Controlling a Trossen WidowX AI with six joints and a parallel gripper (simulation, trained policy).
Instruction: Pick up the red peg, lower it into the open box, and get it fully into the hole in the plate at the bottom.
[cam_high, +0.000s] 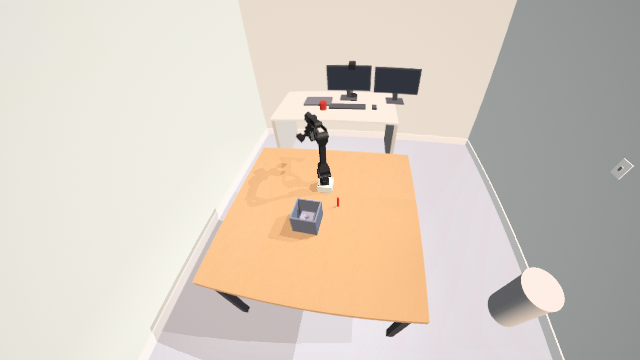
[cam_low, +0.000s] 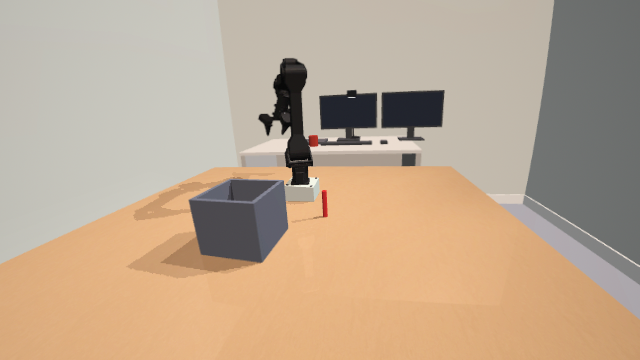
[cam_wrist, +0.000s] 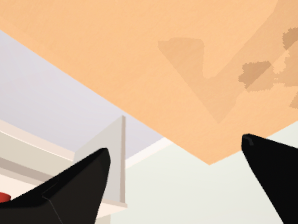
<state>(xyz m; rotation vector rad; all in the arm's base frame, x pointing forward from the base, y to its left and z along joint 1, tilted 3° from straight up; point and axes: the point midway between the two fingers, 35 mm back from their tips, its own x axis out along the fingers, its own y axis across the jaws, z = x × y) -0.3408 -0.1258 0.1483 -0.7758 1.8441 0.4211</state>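
My gripper tip is 530 mm short of the red peg, 210 mm to the right of it and 150 mm above it. Round my gripper tip: pale plate: 650 mm ahead, 10 mm to the left, 150 mm below.
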